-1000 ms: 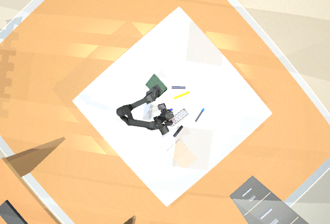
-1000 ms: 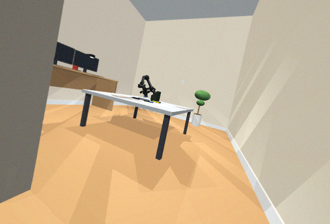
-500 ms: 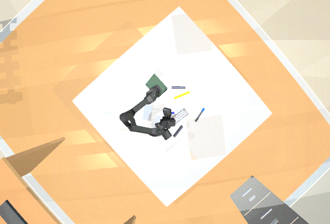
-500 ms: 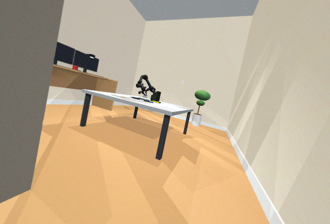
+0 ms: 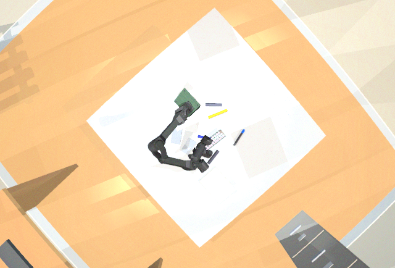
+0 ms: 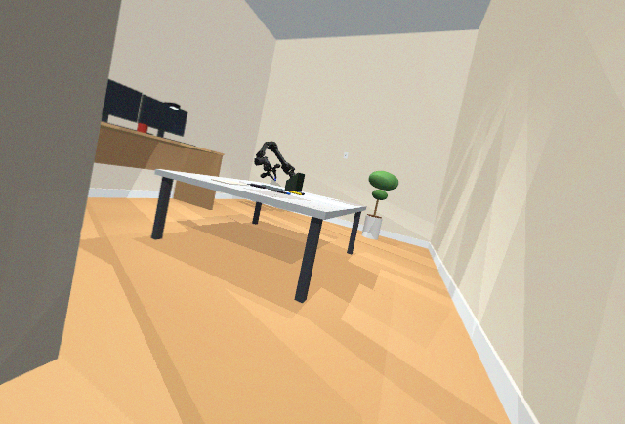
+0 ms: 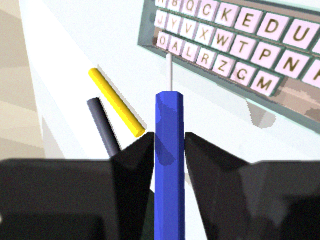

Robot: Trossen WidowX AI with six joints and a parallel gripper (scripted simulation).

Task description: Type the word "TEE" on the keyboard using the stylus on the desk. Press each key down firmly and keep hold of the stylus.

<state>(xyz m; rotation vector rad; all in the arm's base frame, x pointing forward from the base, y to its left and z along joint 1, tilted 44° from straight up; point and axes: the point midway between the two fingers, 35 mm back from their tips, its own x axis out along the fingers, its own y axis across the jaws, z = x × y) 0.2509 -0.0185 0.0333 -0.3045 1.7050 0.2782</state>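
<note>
Right now my gripper tip is 10 mm short of the blue stylus and 10 mm to the right of it. Also, from my gripper tip: yellow rod (90 mm behind, 160 mm to the left, 80 mm below); stylus tip (30 mm ahead, 30 mm to the left, 20 mm below); tan sheet (350 mm ahead, 130 mm to the right, 90 mm below).
</note>
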